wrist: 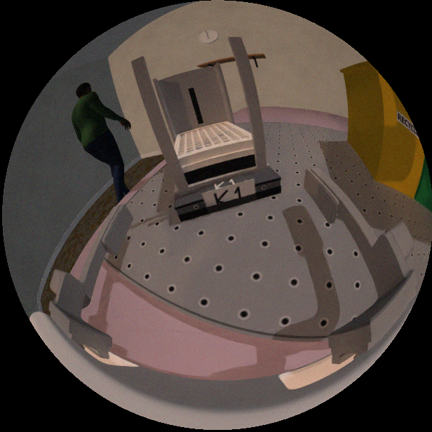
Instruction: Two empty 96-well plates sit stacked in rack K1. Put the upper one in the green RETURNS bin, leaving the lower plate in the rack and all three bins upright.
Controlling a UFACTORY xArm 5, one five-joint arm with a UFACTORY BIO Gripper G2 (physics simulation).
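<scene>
Rack K1 (pixel 251 100) stands upright on the perforated board, with tall posts and a K1 label at its foot. The pale upper 96-well plate (pixel 215 138) lies in it, wells up, on top of the stack. The lower plate is beneath it; the seam between them is hard to make out. My gripper (pixel 220 212) is open and empty, its two fingers wide apart, on the near side of the rack and apart from it. A sliver of a green bin (pixel 425 189) shows at the right edge; its label is out of view.
A yellow RECYCLE bin (pixel 367 130) stands upright at the right, beside the green one. The perforated board (pixel 230 255) has a pink surface (pixel 170 330) along its near edge. A person in a green top (pixel 95 117) stands beyond the left side. A wall shelf and a clock are behind.
</scene>
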